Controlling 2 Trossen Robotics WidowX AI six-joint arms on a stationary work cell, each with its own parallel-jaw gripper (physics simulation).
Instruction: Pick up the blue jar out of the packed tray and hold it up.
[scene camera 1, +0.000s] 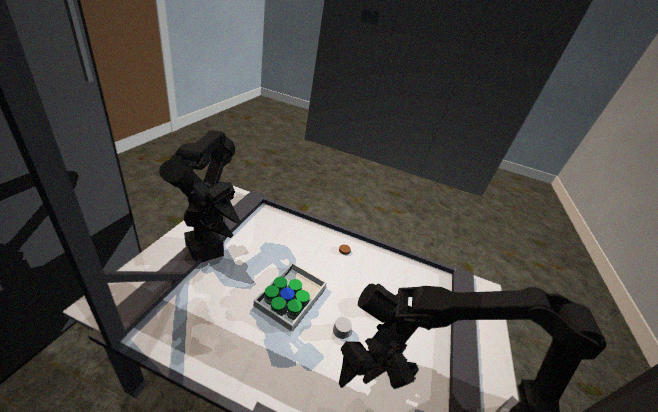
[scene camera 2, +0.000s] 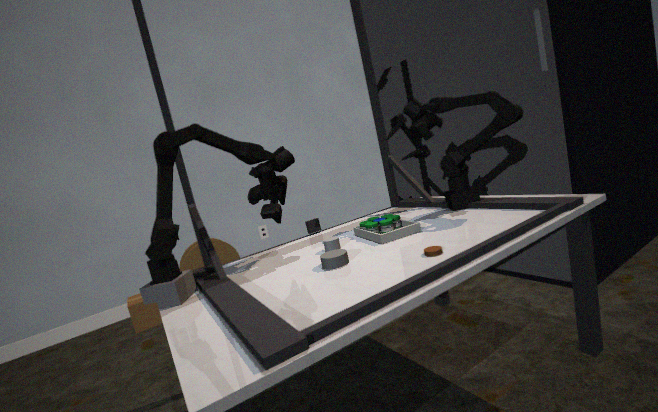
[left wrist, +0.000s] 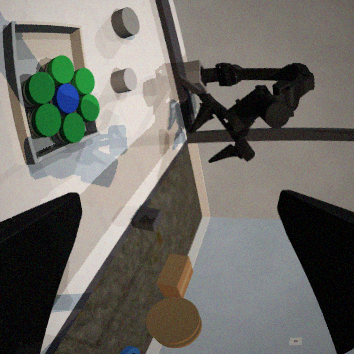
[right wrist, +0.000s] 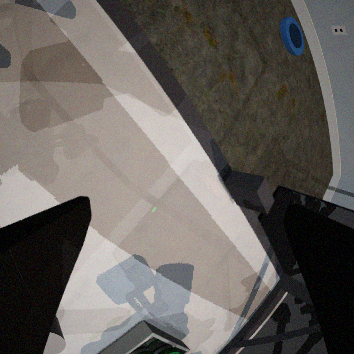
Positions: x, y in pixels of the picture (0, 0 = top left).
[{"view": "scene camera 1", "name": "my left gripper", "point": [235, 229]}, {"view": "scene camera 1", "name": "my right gripper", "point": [352, 384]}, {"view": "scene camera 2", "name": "my left gripper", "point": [394, 150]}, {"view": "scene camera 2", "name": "my right gripper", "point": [281, 213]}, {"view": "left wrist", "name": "my left gripper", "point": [182, 202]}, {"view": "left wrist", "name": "my right gripper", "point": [198, 146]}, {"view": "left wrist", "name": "green jar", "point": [71, 129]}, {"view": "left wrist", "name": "green jar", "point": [44, 120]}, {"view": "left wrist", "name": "green jar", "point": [37, 89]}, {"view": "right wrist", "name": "my right gripper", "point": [191, 211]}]
